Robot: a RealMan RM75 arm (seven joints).
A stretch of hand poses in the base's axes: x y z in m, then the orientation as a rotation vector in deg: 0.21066 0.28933 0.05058 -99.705 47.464 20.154; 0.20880 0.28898 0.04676 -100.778 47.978 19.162; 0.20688 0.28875 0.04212 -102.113 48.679 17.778; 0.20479 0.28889 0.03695 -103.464 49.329 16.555; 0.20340 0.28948 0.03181 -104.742 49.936 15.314; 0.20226 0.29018 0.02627 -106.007 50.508 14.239; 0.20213 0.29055 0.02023 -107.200 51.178 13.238; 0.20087 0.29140 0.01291 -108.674 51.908 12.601; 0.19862 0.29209 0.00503 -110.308 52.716 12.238; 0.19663 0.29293 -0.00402 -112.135 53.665 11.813
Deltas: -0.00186 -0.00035 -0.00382 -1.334 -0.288 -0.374; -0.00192 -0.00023 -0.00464 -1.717 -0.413 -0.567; -0.00209 0.00014 -0.00517 -1.684 -0.320 -0.448; -0.00139 0.00059 -0.00514 -1.614 -0.352 -0.451; -0.00114 0.00070 -0.00554 -1.557 -0.252 -0.355; -0.00013 0.00037 -0.00604 -1.508 -0.151 -0.404; -0.00126 0.00085 -0.00732 -1.685 0.172 -0.180; -0.00225 0.00069 -0.00788 -1.781 0.427 -0.053; -0.00199 0.00084 -0.00905 -2.009 0.493 -0.092
